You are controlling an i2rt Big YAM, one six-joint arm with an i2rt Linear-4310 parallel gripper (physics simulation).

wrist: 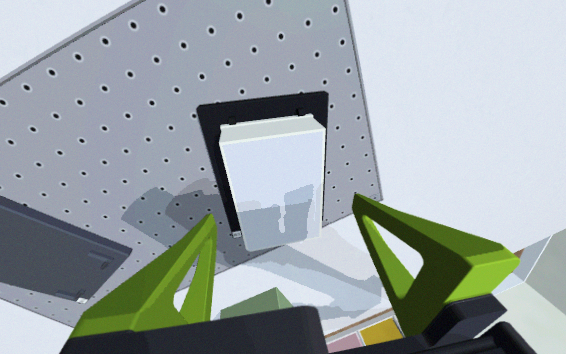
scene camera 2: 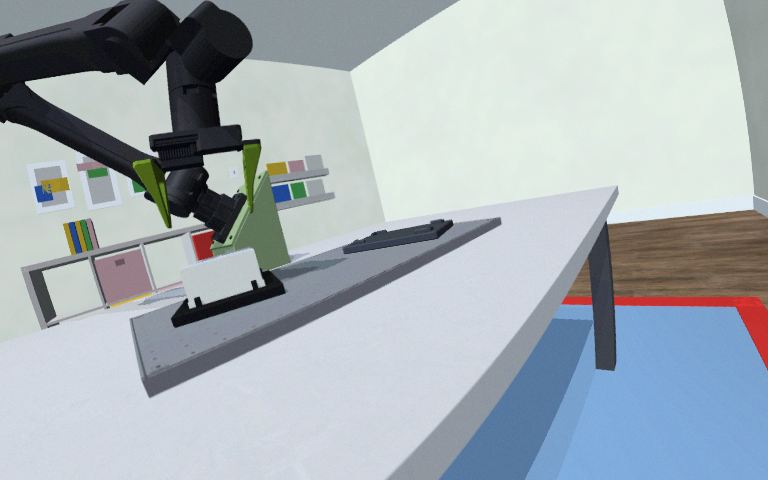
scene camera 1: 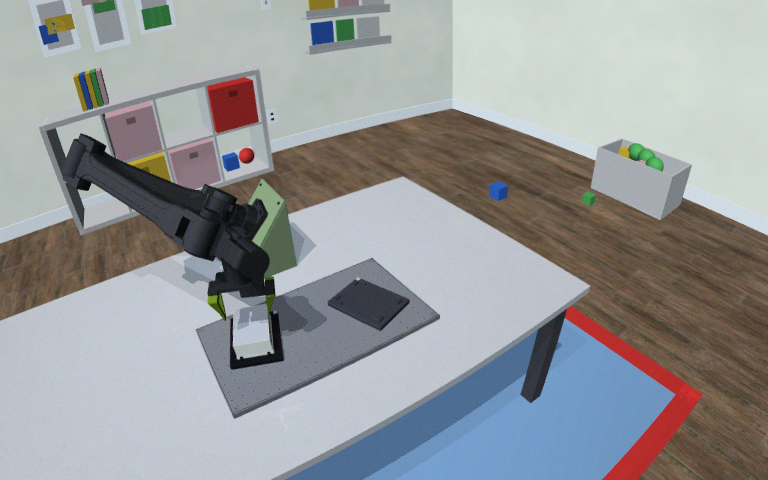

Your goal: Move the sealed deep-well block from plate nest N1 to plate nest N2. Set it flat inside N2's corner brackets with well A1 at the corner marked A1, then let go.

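Frame: origin at the arm's base, x ahead, y left, z up, level; millimetres.
Seen in the pictures: gripper, fingertip midpoint: (wrist: 285, 210) (scene camera 2: 211, 220) (scene camera 1: 247, 316); arm's base, link origin: (scene camera 2: 231, 219) (scene camera 1: 254, 223).
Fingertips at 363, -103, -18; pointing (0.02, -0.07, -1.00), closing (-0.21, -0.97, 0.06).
Note:
Offsets run from my fingertips to a thing's middle, as dx, dy, dz. "pt": to the spot under its first point. Level surfaces: height alone.
The white sealed deep-well block @[-26, +3, -66] (scene camera 1: 252, 337) (scene camera 2: 223, 275) (wrist: 280, 170) sits upright in the black nest N1 @[-26, +3, -88] (scene camera 1: 278, 352) (scene camera 2: 229, 310) (wrist: 265, 104). A small white label @[pt -88, +71, -86] (wrist: 237, 234) marks N1's corner near the left fingertip in the wrist view. The dark grey nest N2 @[-18, +292, -90] (scene camera 1: 368, 303) (scene camera 2: 399, 236) (wrist: 45, 250) holds no block; a small white mark @[-110, +306, -87] (scene camera 1: 357, 279) (wrist: 81, 300) shows at one corner. My gripper (scene camera 1: 248, 316) (scene camera 2: 210, 219) (wrist: 285, 210) is open and empty. Its green fingertips are above the block's top, apart from it, towards the arm-base end, one out to each side.
Both nests are on a perforated grey board @[-15, +144, -105] (scene camera 1: 317, 362) (scene camera 2: 317, 297) (wrist: 150, 65) on the white table @[dz -111] (scene camera 1: 453, 243) (scene camera 2: 339, 362). A green angled bracket (scene camera 1: 277, 240) (scene camera 2: 263, 232) (wrist: 255, 303) stands behind the board, by the arm base.

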